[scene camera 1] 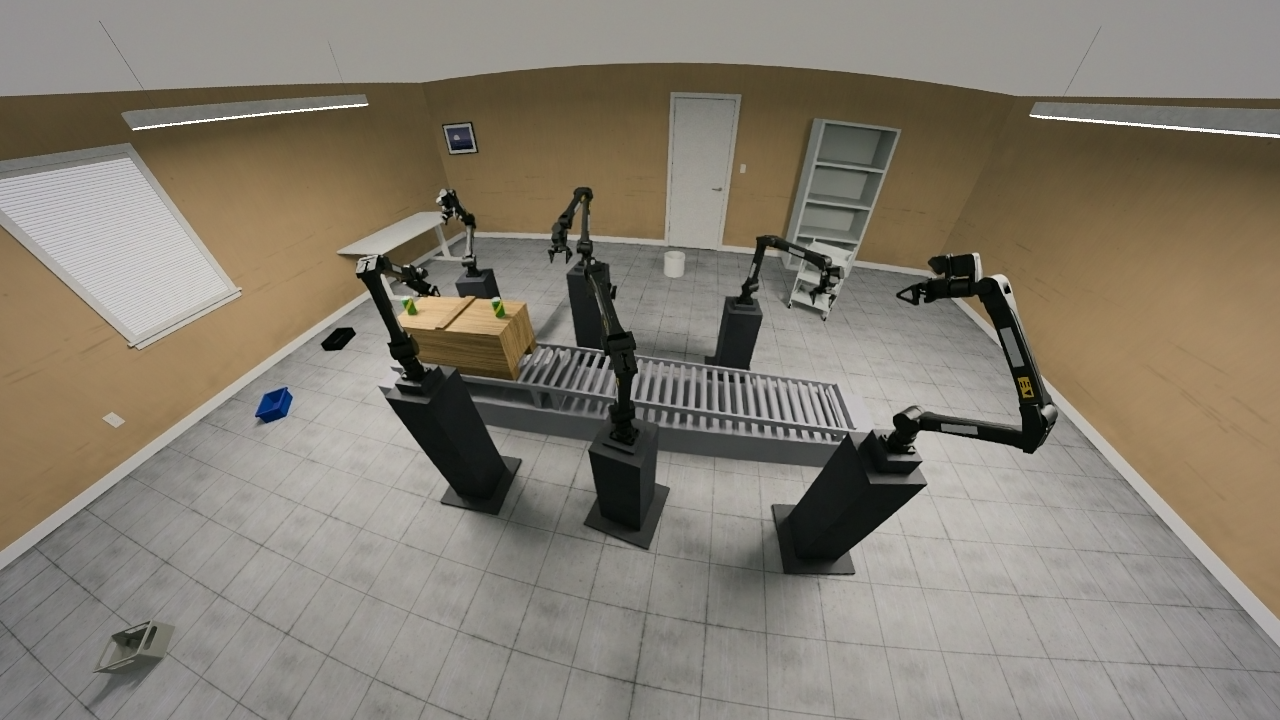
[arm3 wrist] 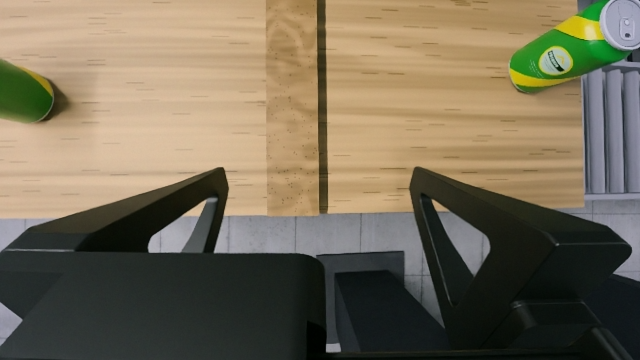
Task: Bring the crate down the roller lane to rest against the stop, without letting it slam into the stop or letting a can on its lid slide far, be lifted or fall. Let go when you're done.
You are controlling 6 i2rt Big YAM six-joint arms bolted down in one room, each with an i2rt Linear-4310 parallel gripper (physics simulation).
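The wooden crate [arm3 wrist: 450,140] [scene camera 1: 469,344] sits at the left end of the roller lane [arm3 wrist: 614,135] [scene camera 1: 742,385] in the scene view. Two green and yellow cans stand on its lid: one can [arm3 wrist: 555,62] near the lane-side edge, the other can [arm3 wrist: 22,92] at the left in the wrist view. In the scene view they are the right can [scene camera 1: 497,307] and the left can [scene camera 1: 409,306]. Arm3's gripper [arm3 wrist: 319,175] is open, its fingers apart above the lid's edge with nothing between them. In the scene view one arm's gripper [scene camera 1: 431,288] is close to the crate's left end.
In the scene view, three arms stand on pedestals along the near side of the lane and three on the far side. A blue bin [scene camera 1: 273,404] and a black tray [scene camera 1: 338,338] lie on the floor at left. A white bin [scene camera 1: 674,263] stands behind the lane.
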